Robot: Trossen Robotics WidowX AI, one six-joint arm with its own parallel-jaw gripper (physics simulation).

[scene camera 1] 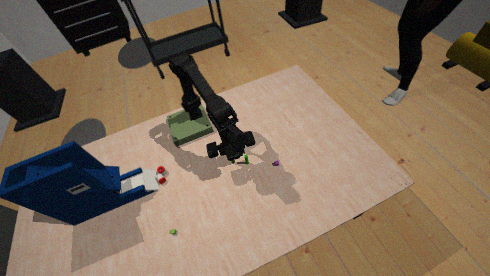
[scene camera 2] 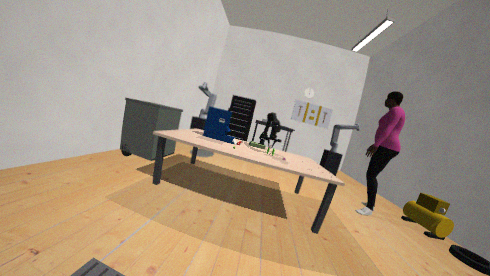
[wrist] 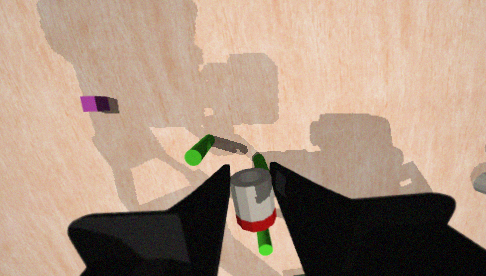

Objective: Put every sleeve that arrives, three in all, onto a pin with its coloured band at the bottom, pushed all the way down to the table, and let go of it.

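My gripper (scene camera 1: 235, 156) (wrist: 249, 168) is shut on a white sleeve (wrist: 253, 197) with a red band at the end lower in the wrist view; its open plain end faces the camera. In the wrist view, one green pin (wrist: 201, 148) stands left of the sleeve. Part of a dark green pin (wrist: 258, 161) shows just beyond it, and a bright green pin tip (wrist: 265, 248) shows below its band; the sleeve hides how these run. Green pins (scene camera 1: 246, 159) (scene camera 2: 273, 151) also show in the scene views. Two red-banded sleeves (scene camera 1: 160, 170) (scene camera 1: 162, 180) are at the blue feeder's end.
The blue feeder (scene camera 1: 32, 182) (scene camera 2: 217, 122) stands on the table (scene camera 1: 320, 120) at the left in scene camera 1. A small purple block (scene camera 1: 276, 163) (wrist: 89, 104) lies beyond the pins. A small lime block (scene camera 1: 173, 232) lies near the front. The arm stands by a green base (scene camera 1: 187, 134).
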